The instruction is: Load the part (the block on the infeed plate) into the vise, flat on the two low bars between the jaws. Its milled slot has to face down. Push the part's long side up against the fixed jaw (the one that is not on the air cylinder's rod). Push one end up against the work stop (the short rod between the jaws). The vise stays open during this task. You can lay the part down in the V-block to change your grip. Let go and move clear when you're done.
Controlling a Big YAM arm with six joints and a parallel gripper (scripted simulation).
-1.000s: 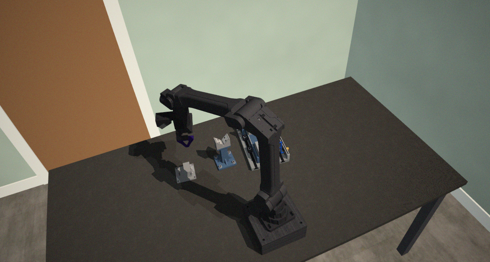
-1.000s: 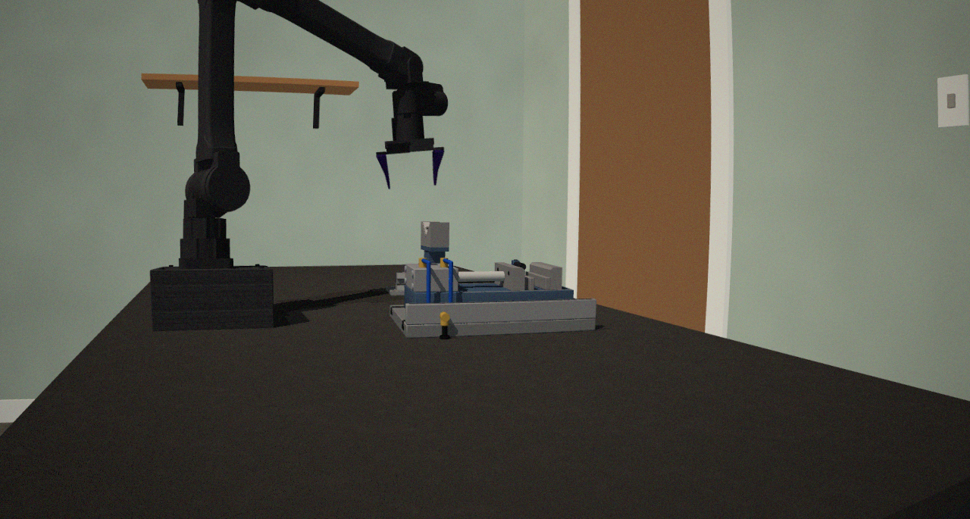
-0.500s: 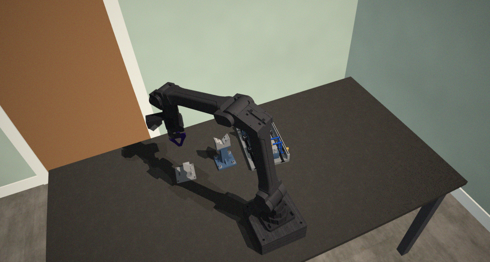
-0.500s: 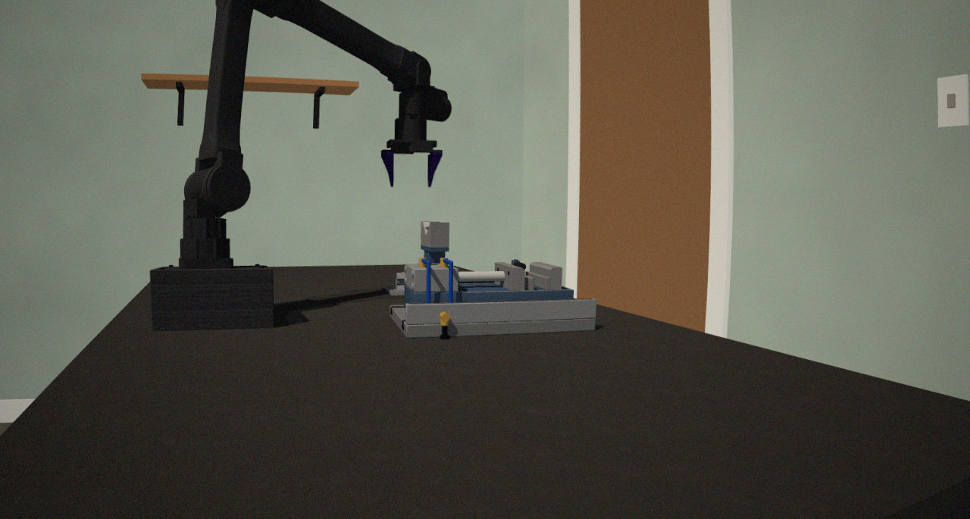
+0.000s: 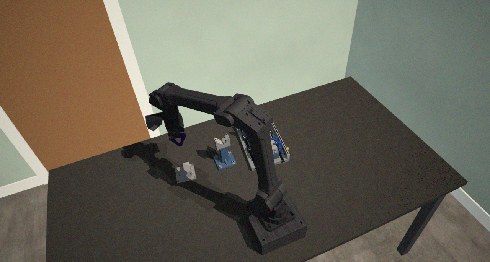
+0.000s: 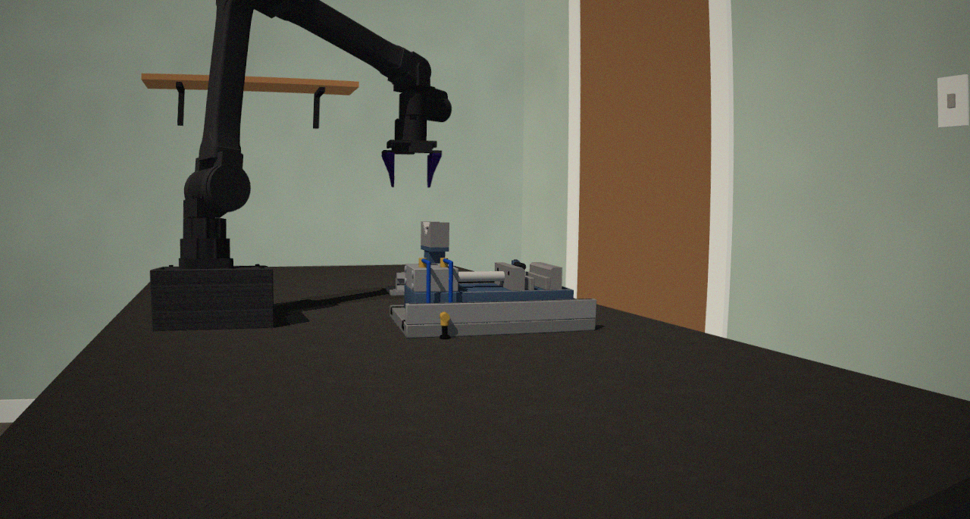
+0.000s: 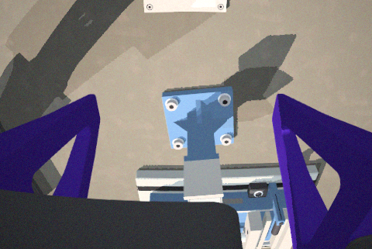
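My gripper is now 21 cm above the part and 1 cm to the left of it. The rest, counted from my hand: grey infeed plate: 24 cm below, 1 cm to the left.
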